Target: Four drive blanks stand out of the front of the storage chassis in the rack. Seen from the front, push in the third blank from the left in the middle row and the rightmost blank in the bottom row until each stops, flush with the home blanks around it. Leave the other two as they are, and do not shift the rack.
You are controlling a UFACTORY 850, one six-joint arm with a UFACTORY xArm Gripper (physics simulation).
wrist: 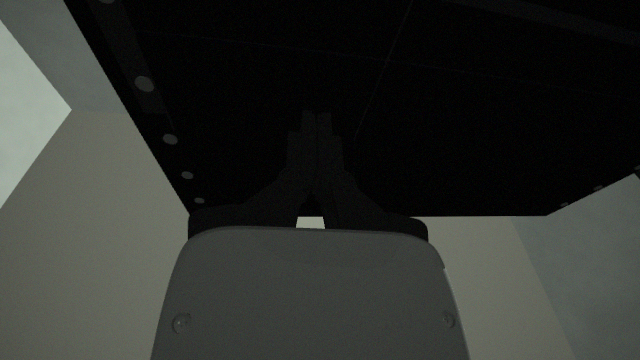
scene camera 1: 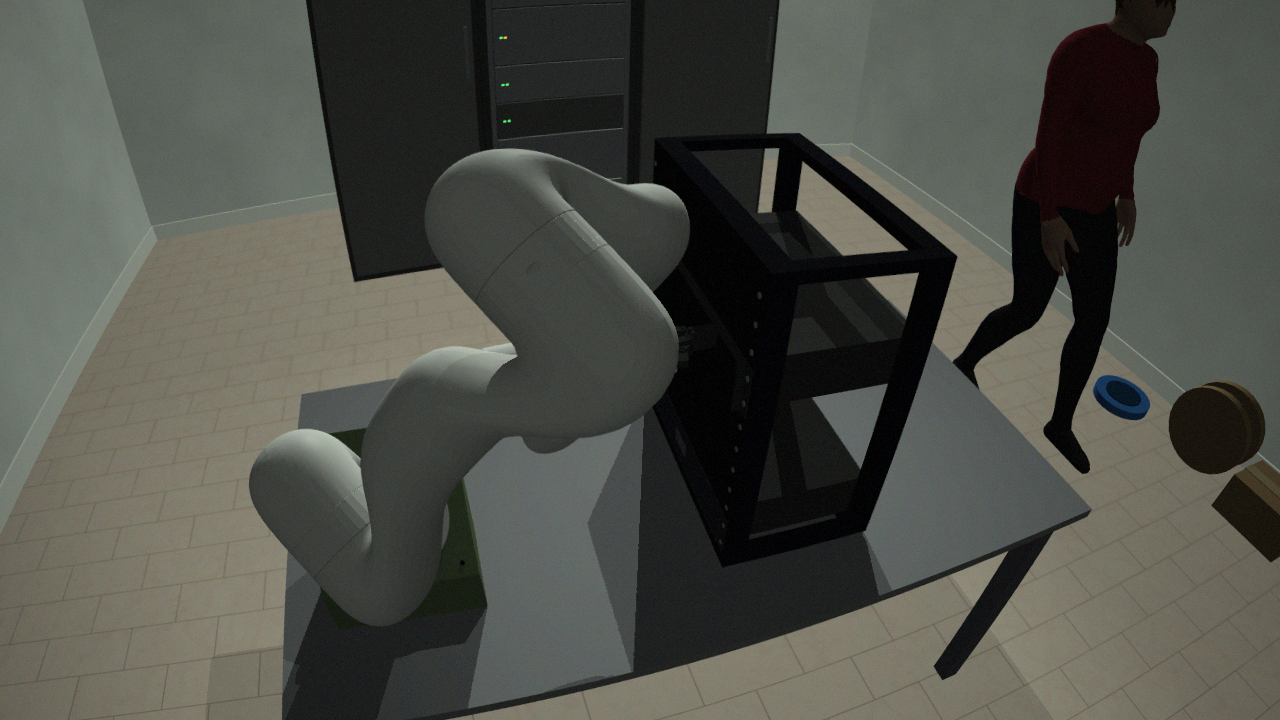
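Note:
The black rack stands on the table, its front turned toward the arm. In the wrist view the rack's dark front fills the upper part, with a column of round pale holes along its left edge. The storage chassis shows from the side inside the rack; its front is in deep shadow. The single drive blanks cannot be told apart in either view. My gripper is shut and empty, its fingertips together in front of the dark front, nearer its left edge in the wrist view. Whether the tips touch a blank cannot be told.
The white arm rises from a green base on the grey table. A person in a red top is on the floor behind the table at the right. A dark server cabinet stands behind. A blue ring is at the right.

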